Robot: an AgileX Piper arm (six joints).
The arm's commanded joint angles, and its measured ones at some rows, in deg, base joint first. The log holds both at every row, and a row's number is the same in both.
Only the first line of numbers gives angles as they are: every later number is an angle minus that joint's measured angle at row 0.
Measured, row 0:
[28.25, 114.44, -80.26, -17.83, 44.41, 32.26]
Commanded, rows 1 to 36:
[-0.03, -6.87, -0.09, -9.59, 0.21, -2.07]
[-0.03, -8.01, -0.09, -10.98, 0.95, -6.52]
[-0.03, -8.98, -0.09, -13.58, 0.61, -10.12]
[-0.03, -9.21, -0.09, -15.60, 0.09, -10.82]
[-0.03, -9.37, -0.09, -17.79, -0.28, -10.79]
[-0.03, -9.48, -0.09, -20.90, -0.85, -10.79]
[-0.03, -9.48, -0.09, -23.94, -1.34, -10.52]
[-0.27, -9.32, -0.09, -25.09, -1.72, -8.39]
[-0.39, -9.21, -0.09, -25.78, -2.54, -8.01]
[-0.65, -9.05, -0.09, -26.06, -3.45, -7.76]
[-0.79, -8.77, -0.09, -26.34, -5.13, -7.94]
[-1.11, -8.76, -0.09, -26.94, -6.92, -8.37]
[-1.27, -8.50, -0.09, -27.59, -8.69, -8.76]
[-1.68, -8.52, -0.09, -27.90, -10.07, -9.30]
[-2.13, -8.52, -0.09, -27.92, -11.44, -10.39]
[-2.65, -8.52, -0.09, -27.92, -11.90, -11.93]
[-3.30, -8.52, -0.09, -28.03, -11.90, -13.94]
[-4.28, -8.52, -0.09, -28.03, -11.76, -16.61]
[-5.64, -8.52, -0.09, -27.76, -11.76, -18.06]
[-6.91, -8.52, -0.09, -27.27, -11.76, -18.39]
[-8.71, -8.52, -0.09, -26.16, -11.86, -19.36]
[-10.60, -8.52, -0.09, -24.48, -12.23, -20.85]
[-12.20, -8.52, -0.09, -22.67, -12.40, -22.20]
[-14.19, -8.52, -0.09, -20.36, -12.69, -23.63]
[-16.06, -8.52, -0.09, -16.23, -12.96, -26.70]
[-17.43, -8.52, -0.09, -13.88, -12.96, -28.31]
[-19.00, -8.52, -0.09, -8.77, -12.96, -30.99]
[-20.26, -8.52, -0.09, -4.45, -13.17, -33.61]
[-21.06, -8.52, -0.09, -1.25, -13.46, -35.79]
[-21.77, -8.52, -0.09, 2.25, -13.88, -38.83]
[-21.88, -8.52, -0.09, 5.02, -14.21, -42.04]
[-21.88, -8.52, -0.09, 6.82, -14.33, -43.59]
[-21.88, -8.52, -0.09, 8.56, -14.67, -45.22]
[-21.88, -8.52, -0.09, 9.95, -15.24, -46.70]
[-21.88, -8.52, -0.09, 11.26, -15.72, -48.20]
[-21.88, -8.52, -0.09, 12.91, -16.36, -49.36]
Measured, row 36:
[-21.75, -8.46, 0.00, 6.17, -13.43, -42.76]
